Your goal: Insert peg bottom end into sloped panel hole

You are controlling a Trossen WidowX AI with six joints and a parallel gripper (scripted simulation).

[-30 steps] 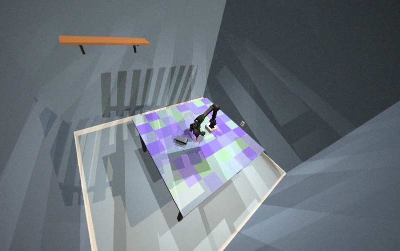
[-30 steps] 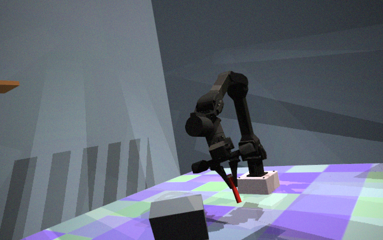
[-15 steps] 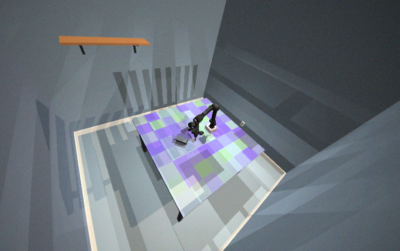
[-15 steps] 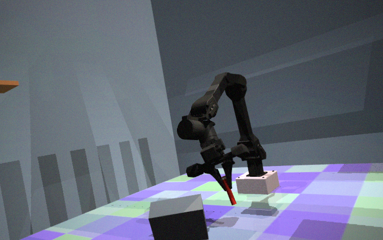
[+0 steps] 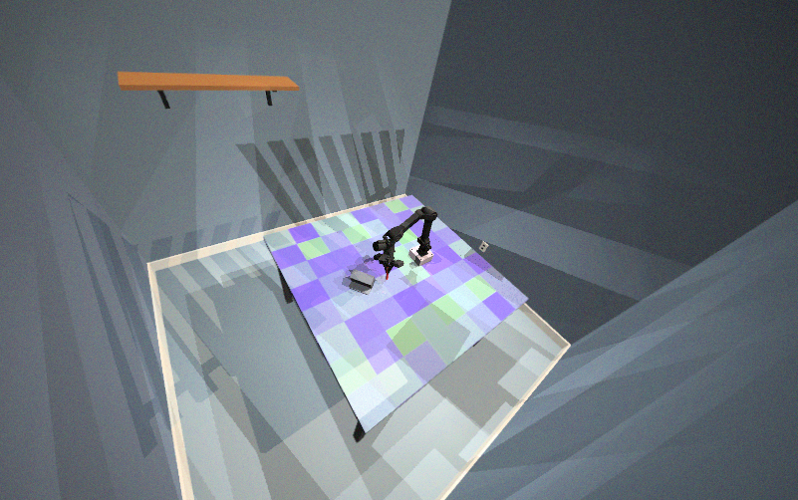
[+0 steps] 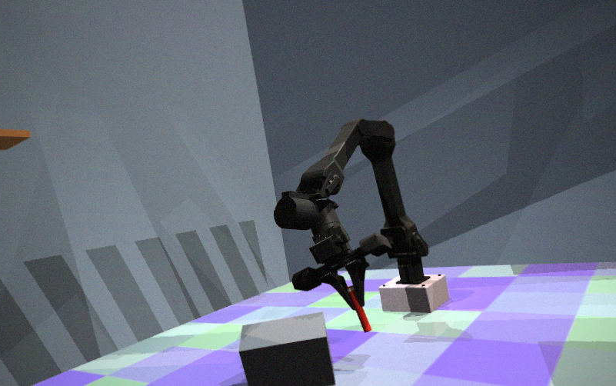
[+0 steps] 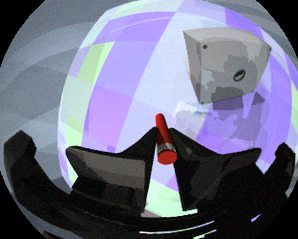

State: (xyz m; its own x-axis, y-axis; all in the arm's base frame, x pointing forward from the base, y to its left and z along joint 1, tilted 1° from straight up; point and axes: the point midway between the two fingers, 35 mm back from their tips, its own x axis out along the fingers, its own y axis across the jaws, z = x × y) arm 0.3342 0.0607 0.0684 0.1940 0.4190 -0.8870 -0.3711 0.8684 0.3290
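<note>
Right now the grey sloped panel is 14 cm ahead of my gripper tip, 5 cm to the right of it and 4 cm below it. Also, from my gripper tip: red peg 1 cm to the right, 1 cm above.
</note>
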